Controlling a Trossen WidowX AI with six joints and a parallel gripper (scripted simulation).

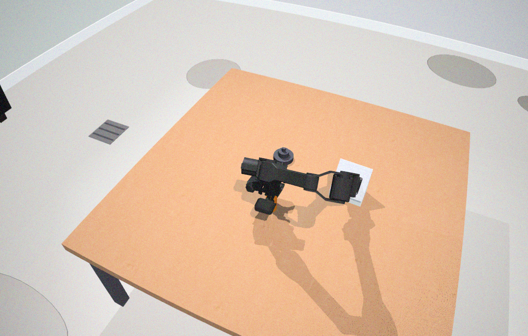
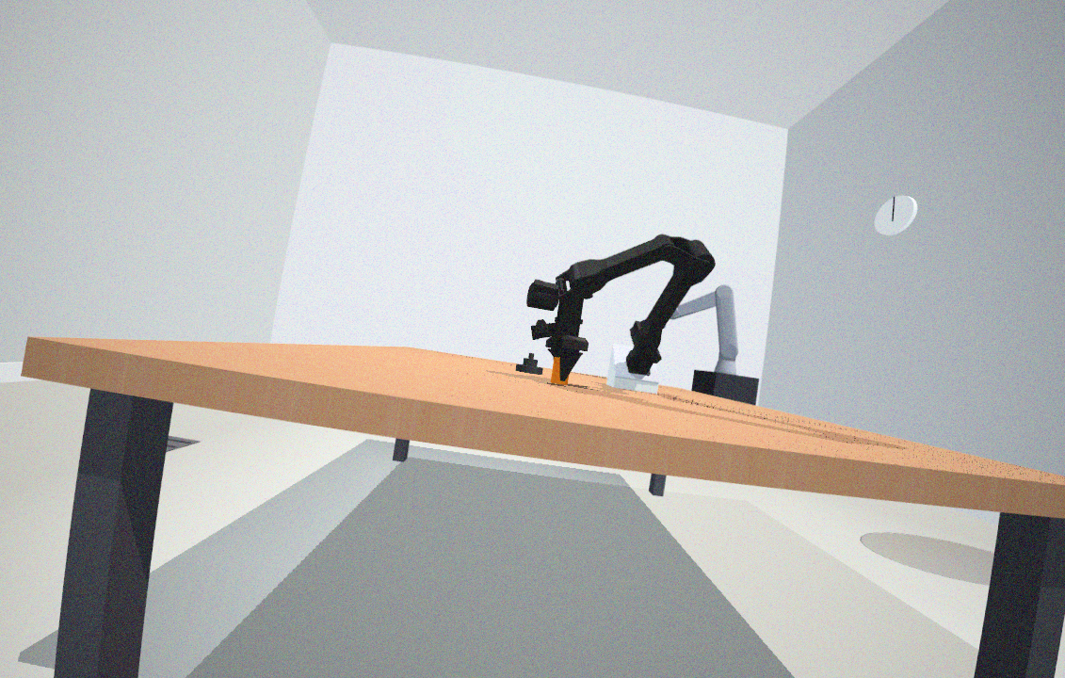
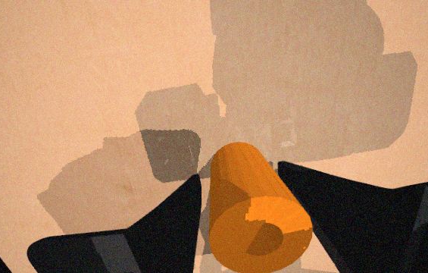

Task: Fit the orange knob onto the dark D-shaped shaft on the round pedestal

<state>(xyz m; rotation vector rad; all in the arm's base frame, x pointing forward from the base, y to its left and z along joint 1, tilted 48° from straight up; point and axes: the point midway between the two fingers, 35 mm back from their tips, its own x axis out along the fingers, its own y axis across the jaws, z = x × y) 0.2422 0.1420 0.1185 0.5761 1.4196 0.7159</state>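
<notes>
The pedestal lies 70 mm ahead of my gripper tip, 260 mm to the right of it and 20 mm above it. Also, from my gripper tip: orange knob: 20 mm above.
</notes>
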